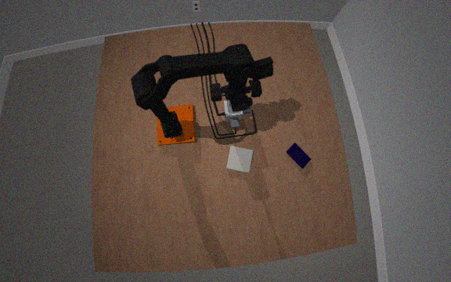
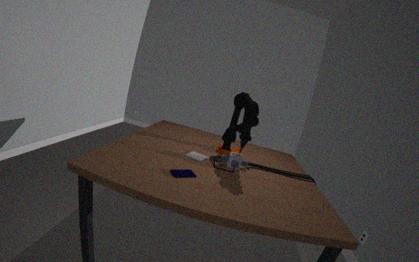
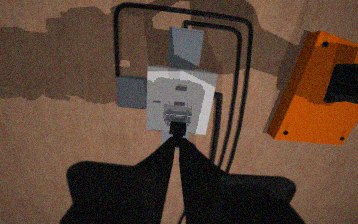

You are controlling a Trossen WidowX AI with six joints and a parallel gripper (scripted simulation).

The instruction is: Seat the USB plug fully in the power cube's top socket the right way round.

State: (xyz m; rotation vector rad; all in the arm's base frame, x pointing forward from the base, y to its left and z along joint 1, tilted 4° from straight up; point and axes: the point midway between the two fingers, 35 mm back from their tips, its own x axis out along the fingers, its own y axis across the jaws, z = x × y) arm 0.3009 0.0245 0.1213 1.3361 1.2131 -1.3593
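Now: gripper tip 2 cm above the dark USB plug. The rest, counted from my gripper tip: flat white block 4 cm behind, 25 cm to the right, 12 cm below; dark blue block 24 cm ahead, 32 cm to the right, 12 cm below.
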